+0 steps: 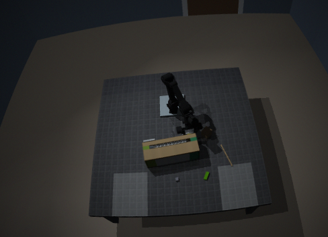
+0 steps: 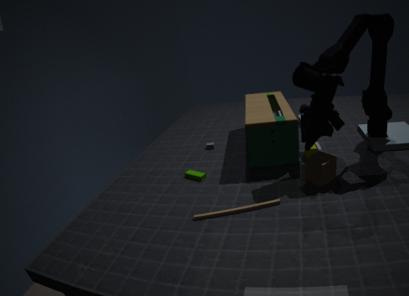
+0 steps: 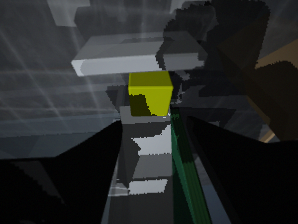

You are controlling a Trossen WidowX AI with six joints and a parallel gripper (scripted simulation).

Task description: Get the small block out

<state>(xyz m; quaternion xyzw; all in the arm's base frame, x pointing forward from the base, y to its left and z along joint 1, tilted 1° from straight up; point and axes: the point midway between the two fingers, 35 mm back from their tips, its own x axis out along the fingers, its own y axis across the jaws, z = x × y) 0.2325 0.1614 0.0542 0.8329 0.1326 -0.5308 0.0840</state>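
Now: gripper tip 20 mm past the yellow block, 20 mm above it and 10 mm to the left of it. The rest, counted from my gripper tip: box: 130 mm to the right, 100 mm ahead, 20 mm above; wooden stick: 280 mm to the left, 110 mm ahead, 30 mm below; brown cube: 120 mm to the left, 60 mm behind, 10 mm below.
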